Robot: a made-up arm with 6 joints. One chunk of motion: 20 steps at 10 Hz.
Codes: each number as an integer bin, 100 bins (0 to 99) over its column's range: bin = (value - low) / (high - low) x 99, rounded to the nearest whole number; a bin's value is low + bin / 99 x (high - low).
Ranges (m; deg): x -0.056..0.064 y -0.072..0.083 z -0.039..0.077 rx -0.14..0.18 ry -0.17..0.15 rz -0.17..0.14
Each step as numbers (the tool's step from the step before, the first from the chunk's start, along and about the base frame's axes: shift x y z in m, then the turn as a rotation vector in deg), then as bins.
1 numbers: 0.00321 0.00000 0.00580 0.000 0.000 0.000
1 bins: 49 46 38 43 53 54
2 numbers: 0.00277 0.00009 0.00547 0.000 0.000 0.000
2 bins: 48 46 38 43 53 54
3 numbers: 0.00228 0.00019 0.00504 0.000 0.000 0.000
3 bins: 48 46 38 43 53 54
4 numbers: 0.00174 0.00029 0.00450 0.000 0.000 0.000
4 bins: 48 46 37 43 53 54
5 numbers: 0.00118 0.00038 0.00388 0.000 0.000 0.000
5 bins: 47 46 37 43 53 54
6 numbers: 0.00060 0.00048 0.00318 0.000 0.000 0.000
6 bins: 47 46 36 43 53 54
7 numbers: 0.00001 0.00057 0.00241 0.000 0.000 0.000
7 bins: 46 46 35 43 53 54
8 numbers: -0.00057 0.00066 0.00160 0.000 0.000 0.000
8 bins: 46 46 35 43 53 54
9 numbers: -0.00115 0.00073 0.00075 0.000 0.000 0.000
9 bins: 45 46 34 43 53 54
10 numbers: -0.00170 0.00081 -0.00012 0.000 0.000 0.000
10 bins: 45 47 33 43 53 54
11 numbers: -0.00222 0.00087 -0.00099 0.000 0.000 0.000
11 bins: 44 47 32 43 53 54
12 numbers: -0.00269 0.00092 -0.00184 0.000 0.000 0.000
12 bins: 44 47 32 43 53 54
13 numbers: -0.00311 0.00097 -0.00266 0.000 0.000 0.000
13 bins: 44 47 31 43 53 54
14 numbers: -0.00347 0.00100 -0.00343 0.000 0.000 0.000
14 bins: 43 47 30 43 53 54
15 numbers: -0.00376 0.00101 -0.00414 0.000 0.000 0.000
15 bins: 43 47 30 43 53 54
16 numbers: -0.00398 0.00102 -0.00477 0.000 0.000 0.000
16 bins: 43 47 29 43 53 54
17 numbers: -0.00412 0.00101 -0.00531 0.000 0.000 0.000
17 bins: 43 47 29 43 53 54
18 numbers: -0.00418 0.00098 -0.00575 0.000 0.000 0.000
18 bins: 43 47 28 43 53 54
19 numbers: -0.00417 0.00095 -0.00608 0.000 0.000 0.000
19 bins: 43 47 28 43 53 54
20 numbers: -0.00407 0.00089 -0.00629 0.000 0.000 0.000
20 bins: 43 47 28 43 53 54
